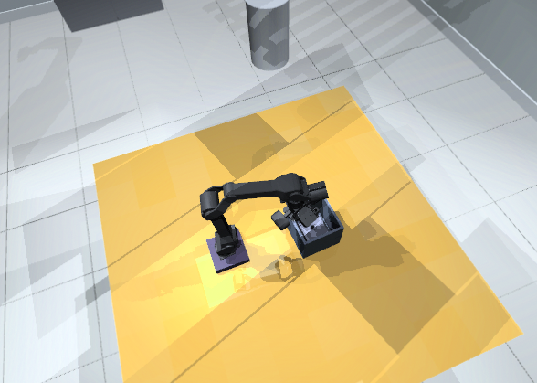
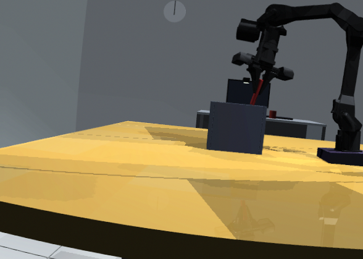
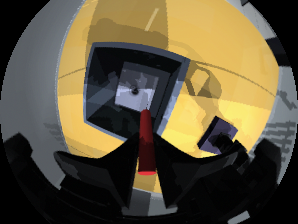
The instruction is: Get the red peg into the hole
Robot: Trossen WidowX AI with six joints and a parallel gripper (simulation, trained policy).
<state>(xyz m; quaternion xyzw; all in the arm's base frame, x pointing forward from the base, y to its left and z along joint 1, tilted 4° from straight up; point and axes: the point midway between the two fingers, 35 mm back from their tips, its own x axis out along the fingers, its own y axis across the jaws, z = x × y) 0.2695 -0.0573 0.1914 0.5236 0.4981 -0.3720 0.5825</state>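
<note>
The plate lies 130 mm below my gripper tip, 50 mm ahead of it and 30 mm to the right of it. From my gripper tip the other things lie so: red peg (10 mm above).
</note>
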